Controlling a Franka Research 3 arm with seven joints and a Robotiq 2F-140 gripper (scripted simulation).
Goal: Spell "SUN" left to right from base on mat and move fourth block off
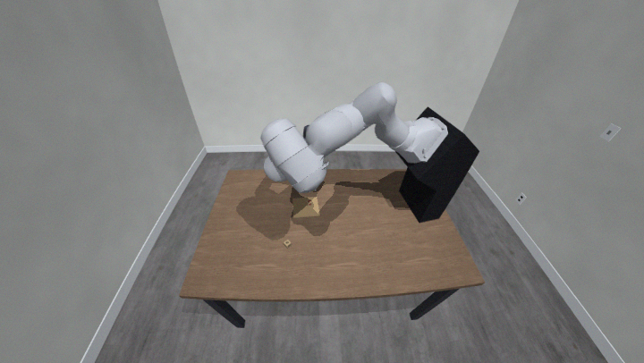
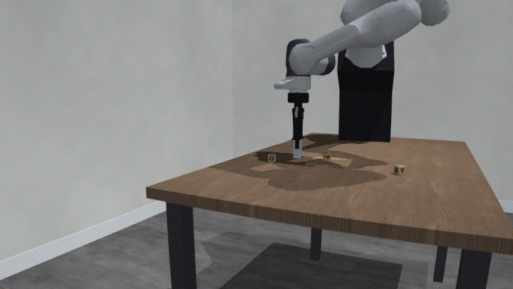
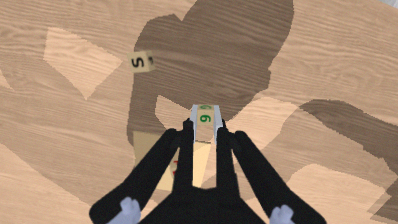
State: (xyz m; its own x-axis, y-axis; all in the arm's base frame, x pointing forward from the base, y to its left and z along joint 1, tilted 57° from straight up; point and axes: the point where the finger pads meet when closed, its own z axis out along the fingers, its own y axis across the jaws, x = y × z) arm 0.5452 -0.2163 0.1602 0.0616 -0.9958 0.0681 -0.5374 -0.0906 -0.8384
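My hand is 2 cm above the U block. Round my hand: S block (10 cm ahead, 7 cm to the right, 2 cm below); tan mat (5 cm ahead, 13 cm to the left, 3 cm below).
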